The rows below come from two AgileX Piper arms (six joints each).
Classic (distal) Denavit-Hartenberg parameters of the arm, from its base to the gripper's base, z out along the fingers. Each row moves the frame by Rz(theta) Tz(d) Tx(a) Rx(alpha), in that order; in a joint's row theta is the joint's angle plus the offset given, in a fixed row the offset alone. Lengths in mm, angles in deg.
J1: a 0; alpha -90; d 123; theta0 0
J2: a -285; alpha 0; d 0; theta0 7.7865
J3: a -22; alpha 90; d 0; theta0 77.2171
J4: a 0; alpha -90; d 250.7; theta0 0
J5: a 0; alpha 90; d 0; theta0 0
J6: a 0; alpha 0; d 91; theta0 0
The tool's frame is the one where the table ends.
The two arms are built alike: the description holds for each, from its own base.
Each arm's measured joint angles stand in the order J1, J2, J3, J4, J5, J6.
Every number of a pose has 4 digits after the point. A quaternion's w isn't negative.
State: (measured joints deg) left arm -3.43 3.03 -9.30 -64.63 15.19 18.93; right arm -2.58 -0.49 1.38 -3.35 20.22 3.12
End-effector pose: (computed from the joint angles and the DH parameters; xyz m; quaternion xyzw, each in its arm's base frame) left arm 0.0484 -0.0245 0.2542 -0.1564 0.6606 -0.3725 0.6328; right arm 0.0531 -0.0042 0.1739 0.0239 0.7987 -0.0217 0.6009
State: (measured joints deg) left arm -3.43 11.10 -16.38 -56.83 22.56 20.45; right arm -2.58 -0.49 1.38 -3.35 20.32 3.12
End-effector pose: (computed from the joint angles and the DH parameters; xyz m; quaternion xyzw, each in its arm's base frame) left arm 0.0573 -0.0327 0.2778 -0.0810 0.7172 -0.3316 0.6076; right arm 0.0530 -0.0042 0.1737 0.0239 0.7992 -0.0217 0.6002
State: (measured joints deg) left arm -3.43 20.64 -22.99 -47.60 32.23 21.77; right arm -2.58 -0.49 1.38 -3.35 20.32 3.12
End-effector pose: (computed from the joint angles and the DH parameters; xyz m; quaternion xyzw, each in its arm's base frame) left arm 0.0734 -0.0403 0.2899 0.0005 0.7901 -0.2820 0.5443; right arm 0.0530 -0.0042 0.1737 0.0239 0.7992 -0.0217 0.6002
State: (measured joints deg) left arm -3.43 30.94 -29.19 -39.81 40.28 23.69; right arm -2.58 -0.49 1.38 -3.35 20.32 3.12
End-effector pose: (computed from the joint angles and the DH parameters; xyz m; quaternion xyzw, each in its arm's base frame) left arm 0.0962 -0.0435 0.2963 0.0667 0.8496 -0.2342 0.4678; right arm 0.0530 -0.0042 0.1737 0.0239 0.7992 -0.0217 0.6002
